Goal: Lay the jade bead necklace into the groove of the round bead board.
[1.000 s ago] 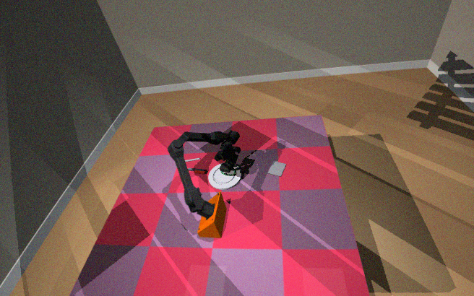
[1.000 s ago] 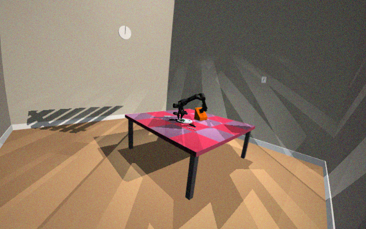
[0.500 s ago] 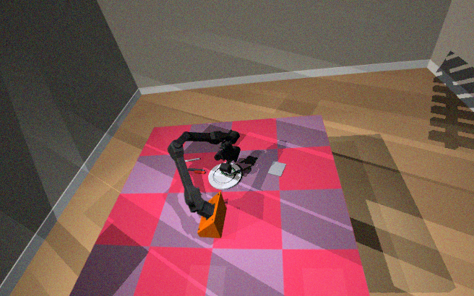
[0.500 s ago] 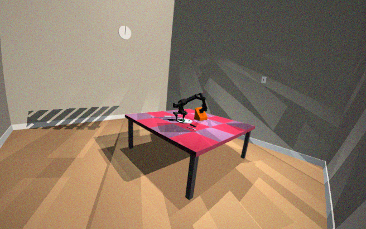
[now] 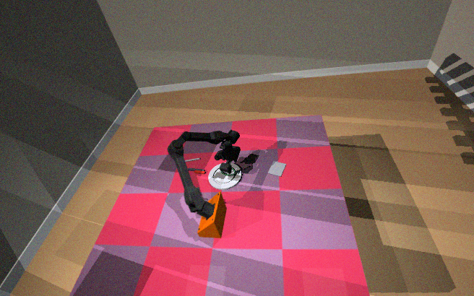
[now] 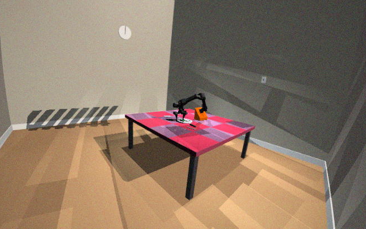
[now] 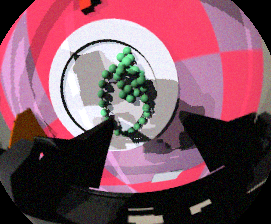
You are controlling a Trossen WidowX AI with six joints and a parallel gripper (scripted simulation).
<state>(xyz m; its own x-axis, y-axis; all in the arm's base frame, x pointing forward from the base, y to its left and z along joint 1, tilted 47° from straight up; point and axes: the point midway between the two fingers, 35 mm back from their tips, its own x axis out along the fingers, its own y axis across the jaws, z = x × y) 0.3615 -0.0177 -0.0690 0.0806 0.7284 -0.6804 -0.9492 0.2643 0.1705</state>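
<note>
Right now the round white bead board is 5 cm to the left of my gripper tip, 4 cm behind it and 1 cm below it. Also, from my gripper tip: red-handled tool 22 cm to the left, 1 cm below; then flat grey pad 26 cm to the right, 2 cm below, 1 cm behind; then thin white rod 29 cm to the left, 11 cm ahead, 2 cm below.
</note>
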